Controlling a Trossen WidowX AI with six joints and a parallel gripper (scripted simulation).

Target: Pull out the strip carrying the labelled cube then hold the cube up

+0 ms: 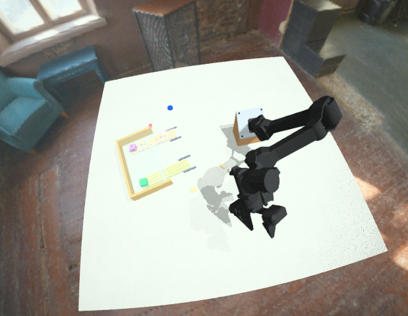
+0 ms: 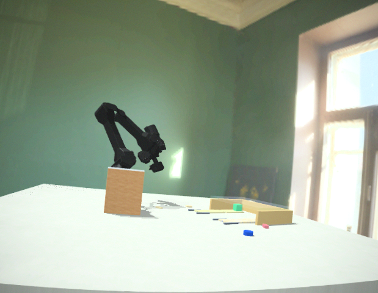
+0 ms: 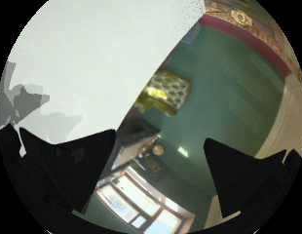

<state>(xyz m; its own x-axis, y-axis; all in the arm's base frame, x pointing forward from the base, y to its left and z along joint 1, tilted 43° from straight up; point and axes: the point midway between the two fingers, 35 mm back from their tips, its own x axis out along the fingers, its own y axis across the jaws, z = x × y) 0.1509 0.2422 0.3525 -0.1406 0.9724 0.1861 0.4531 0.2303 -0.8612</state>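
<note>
My gripper tip is now 360 mm short of the red block, 640 mm to the left of it and 180 mm above it. The rest, counted from my gripper tip: striped strip: 250 mm ahead, 360 mm to the right, 180 mm below; then blue disc: 240 mm ahead, 740 mm to the right, 180 mm below.
</note>
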